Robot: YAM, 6 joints.
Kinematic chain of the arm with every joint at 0, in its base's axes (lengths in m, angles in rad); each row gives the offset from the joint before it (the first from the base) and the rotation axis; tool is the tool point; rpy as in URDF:
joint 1: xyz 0 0 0.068 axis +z
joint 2: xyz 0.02 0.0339 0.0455 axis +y
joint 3: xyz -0.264 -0.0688 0 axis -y
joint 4: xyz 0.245 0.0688 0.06 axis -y
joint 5: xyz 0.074 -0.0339 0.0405 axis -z
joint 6: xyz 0.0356 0 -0.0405 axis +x
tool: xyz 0 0 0 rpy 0 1.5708 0
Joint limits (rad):
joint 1: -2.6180..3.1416
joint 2: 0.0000..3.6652
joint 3: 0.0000..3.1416
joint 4: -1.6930..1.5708
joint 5: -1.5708..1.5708
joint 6: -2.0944..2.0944
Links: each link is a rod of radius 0.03 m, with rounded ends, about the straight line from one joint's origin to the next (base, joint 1, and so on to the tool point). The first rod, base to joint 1, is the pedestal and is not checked.
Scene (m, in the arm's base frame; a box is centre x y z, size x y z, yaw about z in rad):
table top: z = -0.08
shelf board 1: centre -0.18 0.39 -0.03 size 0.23 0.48 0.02 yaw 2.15
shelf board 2: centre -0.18 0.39 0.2 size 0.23 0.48 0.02 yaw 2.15
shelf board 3: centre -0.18 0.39 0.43 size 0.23 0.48 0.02 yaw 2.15
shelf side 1: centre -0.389 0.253 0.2 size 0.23 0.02 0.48 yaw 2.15
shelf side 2: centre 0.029 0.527 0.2 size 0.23 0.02 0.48 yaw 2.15
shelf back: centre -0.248 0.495 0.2 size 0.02 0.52 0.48 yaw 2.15
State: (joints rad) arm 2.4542 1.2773 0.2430 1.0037 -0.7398 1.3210
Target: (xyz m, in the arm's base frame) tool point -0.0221 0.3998 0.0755
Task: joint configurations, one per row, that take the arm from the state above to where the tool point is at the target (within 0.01 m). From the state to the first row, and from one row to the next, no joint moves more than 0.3 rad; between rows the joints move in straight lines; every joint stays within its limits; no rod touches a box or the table.
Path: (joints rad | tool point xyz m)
1: 2.3480 1.5124 0.2706 1.0287 -0.6440 1.2337 | -0.1840 0.1566 0.1429
2: 2.2417 1.7475 0.2982 1.0538 -0.5483 1.1464 | -0.1712 0.1858 0.0973
3: 2.1355 1.9826 0.3258 1.0788 -0.4525 1.0592 | -0.1487 0.2056 0.0483
4: 1.8568 2.0860 0.6217 0.9955 -0.5098 1.1901 | -0.1096 0.3112 0.0585
5: 1.5782 2.1894 0.9175 0.9122 -0.5672 1.3210 | -0.0221 0.3998 0.0755

